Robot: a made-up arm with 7 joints. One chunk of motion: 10 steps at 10 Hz.
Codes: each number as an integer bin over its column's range. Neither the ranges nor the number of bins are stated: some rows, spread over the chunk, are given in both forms.
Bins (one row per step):
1: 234 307 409 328 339 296
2: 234 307 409 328 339 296
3: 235 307 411 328 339 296
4: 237 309 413 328 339 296
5: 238 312 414 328 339 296
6: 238 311 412 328 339 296
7: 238 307 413 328 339 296
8: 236 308 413 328 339 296
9: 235 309 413 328 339 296
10: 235 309 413 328 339 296
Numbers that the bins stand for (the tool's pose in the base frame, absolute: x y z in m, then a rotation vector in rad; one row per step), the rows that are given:
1: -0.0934 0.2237 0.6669 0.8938 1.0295 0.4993
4: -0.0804 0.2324 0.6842 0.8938 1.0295 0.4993
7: -0.0760 0.2237 0.6842 0.8938 1.0295 0.4993
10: -0.0891 0.2324 0.6842 0.8938 1.0295 0.4993
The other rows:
2: -0.0934 0.2237 0.6669 0.8938 1.0295 0.4993
3: -0.0891 0.2237 0.6756 0.8938 1.0295 0.4993
5: -0.0760 0.2455 0.6886 0.8938 1.0295 0.4993
6: -0.0760 0.2411 0.6799 0.8938 1.0295 0.4993
8: -0.0847 0.2281 0.6842 0.8938 1.0295 0.4993
9: -0.0891 0.2324 0.6842 0.8938 1.0295 0.4993

